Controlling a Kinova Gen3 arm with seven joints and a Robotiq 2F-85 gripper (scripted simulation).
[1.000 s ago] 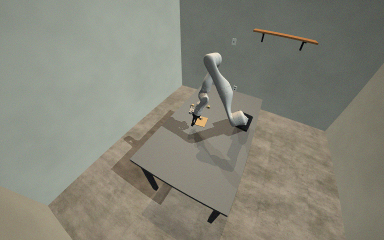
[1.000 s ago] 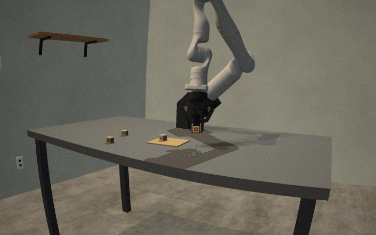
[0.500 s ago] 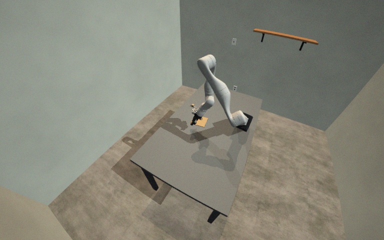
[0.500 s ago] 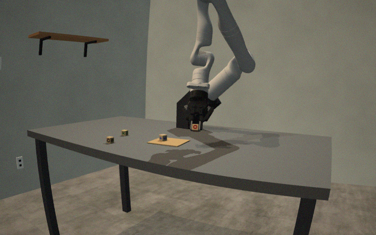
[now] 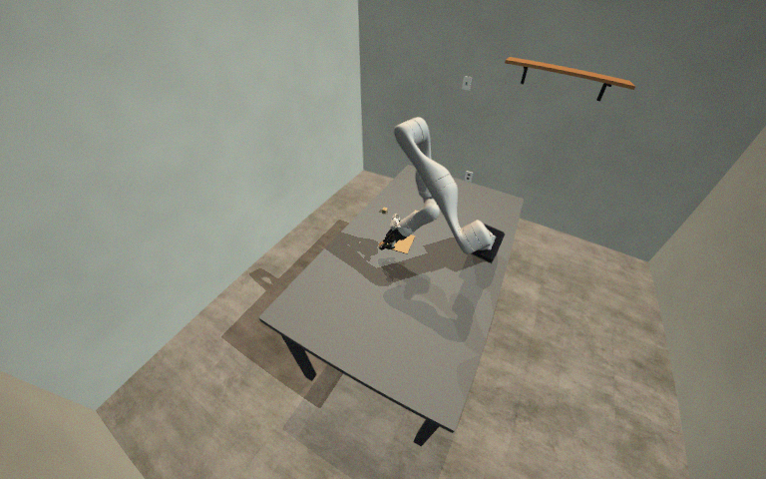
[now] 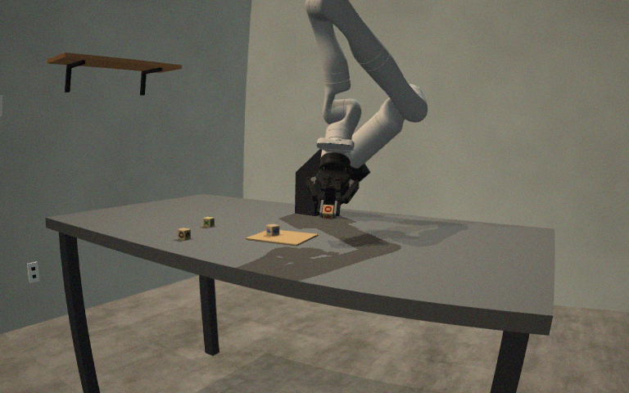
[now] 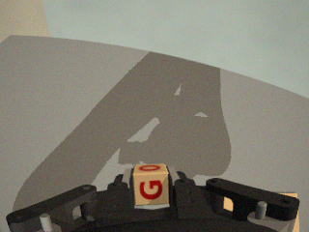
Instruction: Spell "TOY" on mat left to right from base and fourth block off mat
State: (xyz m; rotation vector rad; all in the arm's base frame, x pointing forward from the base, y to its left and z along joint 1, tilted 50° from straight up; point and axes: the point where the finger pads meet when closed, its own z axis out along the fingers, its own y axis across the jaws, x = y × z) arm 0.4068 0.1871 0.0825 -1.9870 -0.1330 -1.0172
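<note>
The tan mat is 14 cm to the right of my hand and 9 cm below it. The rest, counted from my hand: block: 1 cm below.
</note>
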